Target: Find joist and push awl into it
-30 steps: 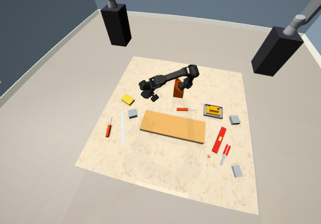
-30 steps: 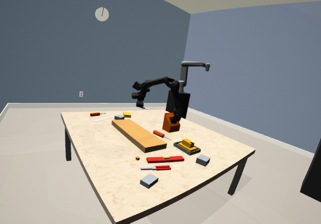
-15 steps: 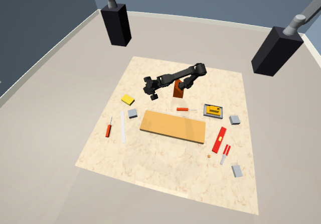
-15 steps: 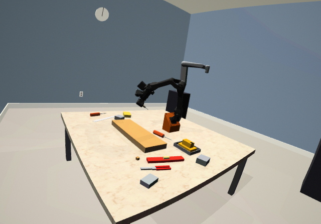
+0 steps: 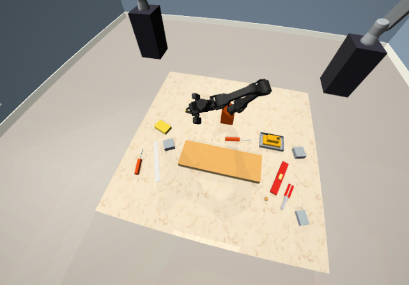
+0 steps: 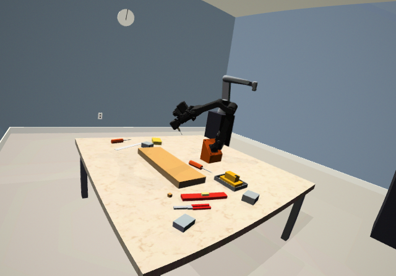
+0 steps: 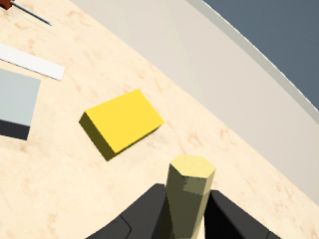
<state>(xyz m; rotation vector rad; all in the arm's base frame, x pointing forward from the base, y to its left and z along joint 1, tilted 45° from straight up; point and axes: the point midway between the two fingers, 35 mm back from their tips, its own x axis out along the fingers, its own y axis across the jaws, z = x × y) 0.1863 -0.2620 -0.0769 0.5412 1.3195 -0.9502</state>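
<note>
Right now the awl is 4 cm below my gripper tip, 3 cm behind it and 2 cm to the left of it. Round my gripper tip: white ruler 29 cm ahead, 22 cm below, 14 cm to the right; yellow block 20 cm below, 19 cm to the right, 3 cm ahead; grey tray 60 cm to the left, 20 cm below, 4 cm behind.
</note>
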